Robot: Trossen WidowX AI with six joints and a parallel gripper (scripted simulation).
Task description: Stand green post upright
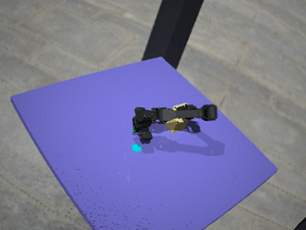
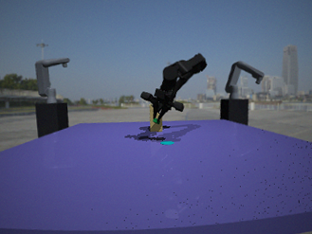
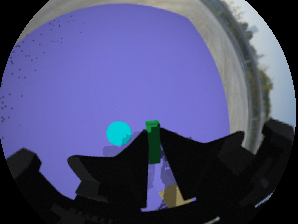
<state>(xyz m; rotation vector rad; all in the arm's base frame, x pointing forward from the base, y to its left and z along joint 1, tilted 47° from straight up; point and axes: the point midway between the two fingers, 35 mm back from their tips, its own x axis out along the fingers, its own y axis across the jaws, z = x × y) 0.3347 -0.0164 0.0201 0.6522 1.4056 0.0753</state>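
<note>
Now: gripper tip 10 mm past the cyan circle, 50 mm to the right of it and 100 mm above it. From my gripper tip the other things lie so: green post (20 mm behind, 10 mm below).
</note>
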